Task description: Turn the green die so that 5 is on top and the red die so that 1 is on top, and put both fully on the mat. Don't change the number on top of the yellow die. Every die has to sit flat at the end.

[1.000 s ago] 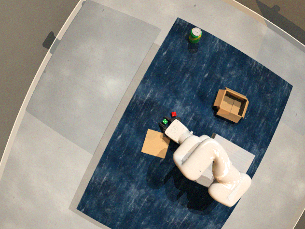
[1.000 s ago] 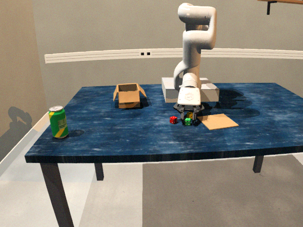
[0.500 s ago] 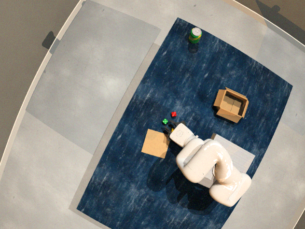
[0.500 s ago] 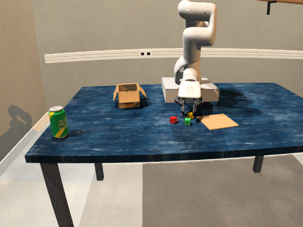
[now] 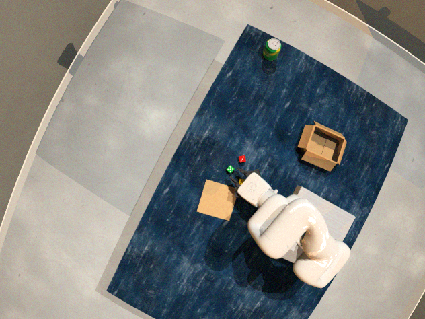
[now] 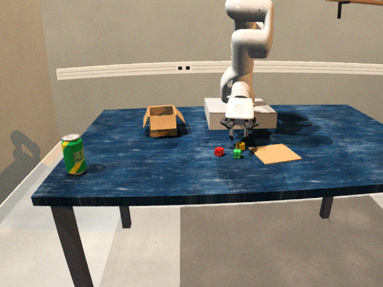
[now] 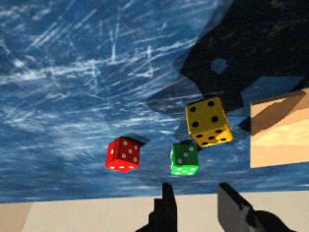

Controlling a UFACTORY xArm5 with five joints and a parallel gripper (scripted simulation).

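My hand is 6 cm above the green die, 4 cm short of it and 2 cm to the left of it. Round my hand: red die 7 cm to the right, 6 cm below; mat 12 cm to the left, 7 cm below, 4 cm ahead; yellow die 6 cm below, 3 cm behind, 2 cm to the left.
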